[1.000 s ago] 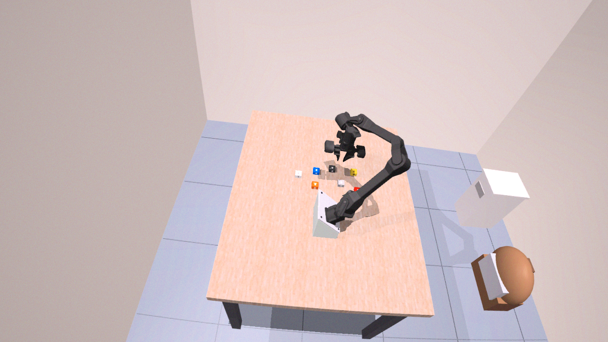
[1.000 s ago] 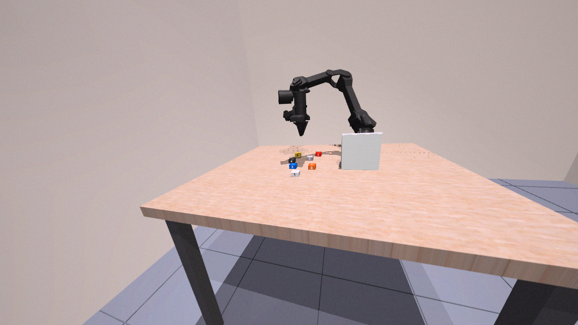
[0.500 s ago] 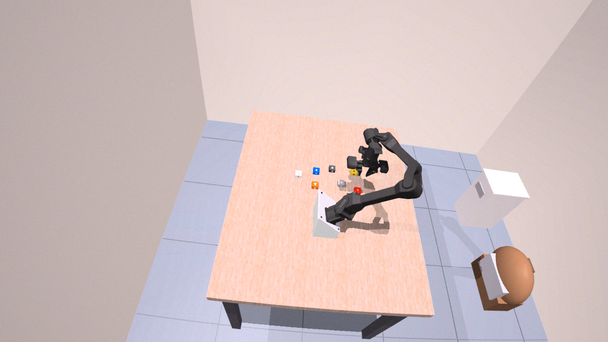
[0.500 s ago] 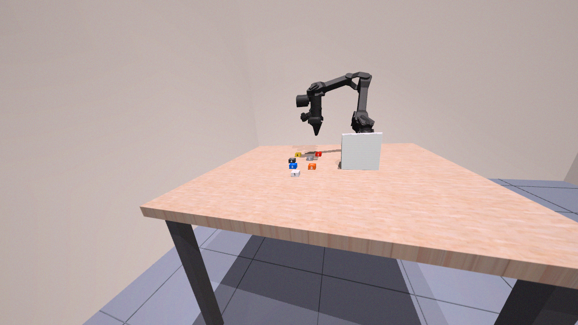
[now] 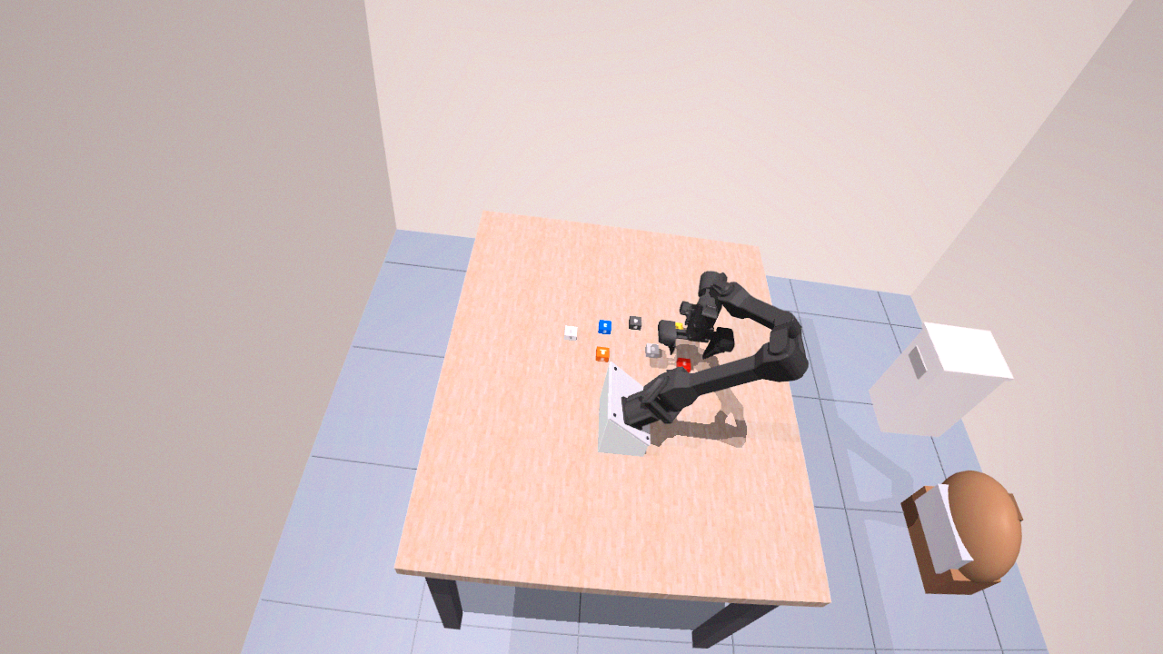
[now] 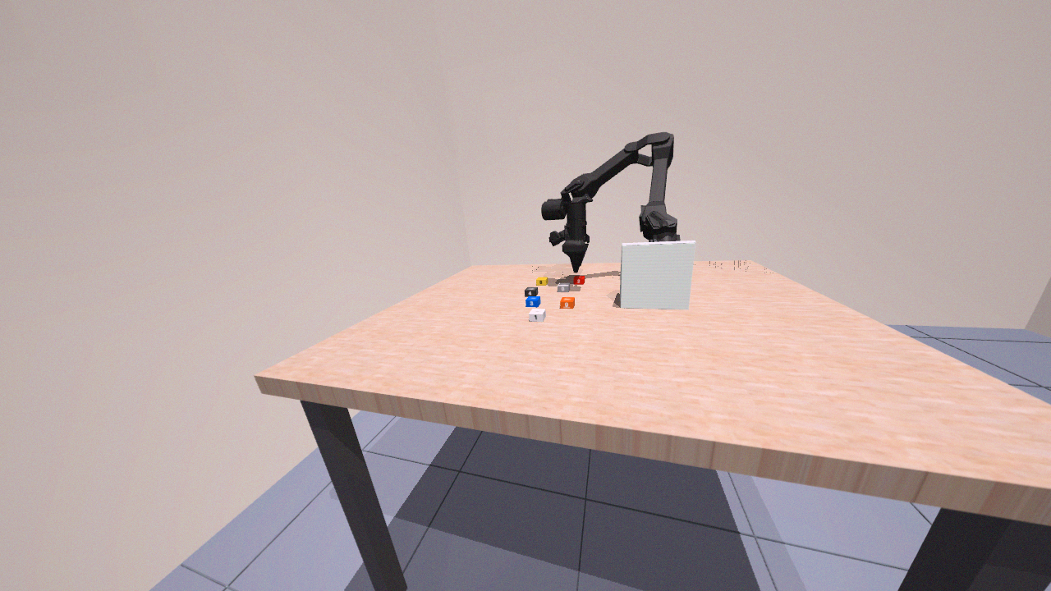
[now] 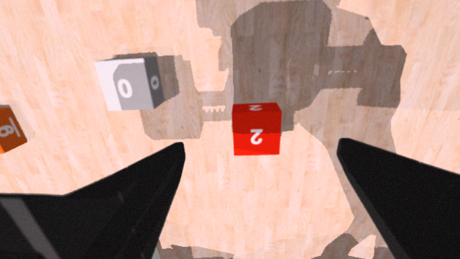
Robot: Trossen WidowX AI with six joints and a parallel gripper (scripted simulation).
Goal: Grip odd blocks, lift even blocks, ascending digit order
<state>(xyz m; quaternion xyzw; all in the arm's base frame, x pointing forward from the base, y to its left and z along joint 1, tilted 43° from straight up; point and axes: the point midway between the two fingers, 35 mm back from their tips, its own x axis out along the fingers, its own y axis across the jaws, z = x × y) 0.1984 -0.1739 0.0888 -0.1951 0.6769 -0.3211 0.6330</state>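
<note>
Right now my gripper tip is 30 mm above the red block marked 2. The rest, counted from my gripper tip: black block 4: 140 mm ahead, 110 mm to the left, 30 mm below; grey block 0: 80 mm to the left, 40 mm ahead, 30 mm below; yellow block: 120 mm ahead, 30 mm below.
</note>
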